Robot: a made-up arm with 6 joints.
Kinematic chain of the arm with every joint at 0, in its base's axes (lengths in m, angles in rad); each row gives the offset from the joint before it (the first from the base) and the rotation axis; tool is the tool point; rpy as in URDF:
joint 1: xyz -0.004 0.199 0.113 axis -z
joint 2: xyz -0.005 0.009 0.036 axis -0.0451 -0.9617 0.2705
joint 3: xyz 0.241 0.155 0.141 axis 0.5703 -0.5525 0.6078
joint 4: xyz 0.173 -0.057 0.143 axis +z
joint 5: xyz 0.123 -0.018 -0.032 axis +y
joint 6: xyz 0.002 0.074 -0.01 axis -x
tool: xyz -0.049 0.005 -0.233 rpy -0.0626 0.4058 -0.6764
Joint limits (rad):
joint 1: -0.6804..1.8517
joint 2: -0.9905..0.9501
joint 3: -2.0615..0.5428
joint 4: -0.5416..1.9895
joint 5: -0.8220..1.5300
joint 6: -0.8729..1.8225
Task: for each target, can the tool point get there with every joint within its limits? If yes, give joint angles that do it. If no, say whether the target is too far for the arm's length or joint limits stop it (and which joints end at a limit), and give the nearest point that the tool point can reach.
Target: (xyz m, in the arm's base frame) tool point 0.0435 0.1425 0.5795
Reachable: yes | joints 0.9139 0.5321 -1.8425 -0.0293 0.6848 1.1105
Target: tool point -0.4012 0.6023 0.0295
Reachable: no: joint limits stop it (at a limit: joint 2, joint 3, joint 5) | nearest point -0.2711 0.4702 0.3178 | short by 0.343 m
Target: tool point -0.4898 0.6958 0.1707
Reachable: no: joint limits stop it (at a limit: joint 2, joint 3, joint 5) | nearest point -0.3220 0.5242 0.3816 | short by 0.320 m
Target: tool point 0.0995 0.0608 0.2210
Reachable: yes | joints 1.3540 0.1976 -1.8325 0.6817 0.2319 -0.3773
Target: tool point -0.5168 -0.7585 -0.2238
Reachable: no: too far | nearest point -0.2627 -0.4290 -0.1062 | short by 0.432 m
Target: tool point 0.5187 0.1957 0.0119
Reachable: yes | joints -0.1395 -0.2472 -0.5601 0.4226 -0.5941 0.6301
